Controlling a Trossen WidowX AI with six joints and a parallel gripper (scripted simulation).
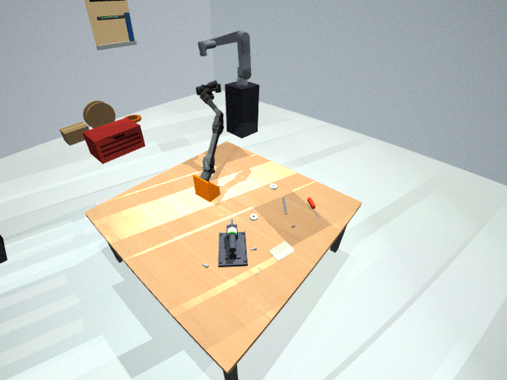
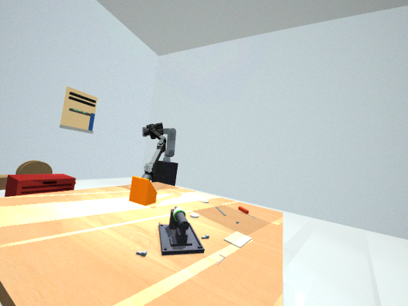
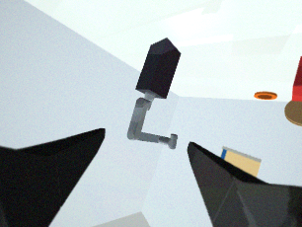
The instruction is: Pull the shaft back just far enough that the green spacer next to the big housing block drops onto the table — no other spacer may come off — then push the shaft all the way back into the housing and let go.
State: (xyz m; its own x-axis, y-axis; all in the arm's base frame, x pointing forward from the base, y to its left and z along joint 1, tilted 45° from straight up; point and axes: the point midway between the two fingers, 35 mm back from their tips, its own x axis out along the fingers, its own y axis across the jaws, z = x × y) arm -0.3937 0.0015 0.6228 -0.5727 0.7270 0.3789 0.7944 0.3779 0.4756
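My gripper tip is 890 mm short of the grey-blue shaft, 610 mm to the left of it and 430 mm above it. The rest, counted from my gripper tip: white disc (730 mm ahead, 500 mm below, 70 mm to the right); then red screwdriver (1060 mm ahead, 500 mm below, 60 mm to the right); then green spacer (910 mm ahead, 630 mm to the right, 430 mm below).
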